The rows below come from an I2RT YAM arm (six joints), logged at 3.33 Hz.
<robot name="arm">
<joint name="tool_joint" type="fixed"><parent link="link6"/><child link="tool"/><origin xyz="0 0 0" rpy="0 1.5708 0"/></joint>
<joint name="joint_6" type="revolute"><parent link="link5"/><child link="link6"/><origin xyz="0.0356 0 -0.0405"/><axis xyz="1 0 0"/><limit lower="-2.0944" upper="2.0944"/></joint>
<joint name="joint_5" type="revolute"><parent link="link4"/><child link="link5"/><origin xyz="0.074 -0.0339 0.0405"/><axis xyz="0 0 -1"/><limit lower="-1.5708" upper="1.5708"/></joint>
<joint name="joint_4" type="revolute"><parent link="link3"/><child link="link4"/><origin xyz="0.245 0.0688 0.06"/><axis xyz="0 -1 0"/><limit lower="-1.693" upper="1.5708"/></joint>
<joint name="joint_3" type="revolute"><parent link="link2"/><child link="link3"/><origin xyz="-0.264 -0.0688 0"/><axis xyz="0 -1 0"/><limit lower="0" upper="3.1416"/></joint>
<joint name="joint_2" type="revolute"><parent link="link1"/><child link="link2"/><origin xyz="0.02 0.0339 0.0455"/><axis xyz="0 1 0"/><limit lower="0" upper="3.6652"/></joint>
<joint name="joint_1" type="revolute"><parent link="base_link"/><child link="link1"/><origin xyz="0 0 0.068"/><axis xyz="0 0 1"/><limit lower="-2.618" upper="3.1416"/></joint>
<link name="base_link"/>
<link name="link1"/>
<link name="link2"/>
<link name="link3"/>
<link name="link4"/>
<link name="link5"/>
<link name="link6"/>
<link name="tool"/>
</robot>
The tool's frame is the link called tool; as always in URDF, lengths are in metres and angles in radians.
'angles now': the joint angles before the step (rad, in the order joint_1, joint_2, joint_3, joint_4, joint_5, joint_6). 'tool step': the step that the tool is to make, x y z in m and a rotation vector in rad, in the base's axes. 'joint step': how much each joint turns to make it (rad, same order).
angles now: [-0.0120, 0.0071, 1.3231, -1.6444, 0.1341, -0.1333]
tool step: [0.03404, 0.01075, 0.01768, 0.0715, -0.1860, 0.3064]
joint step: [0.0000, 0.0000, -0.1171, 0.3037, -0.3147, 0.0003]
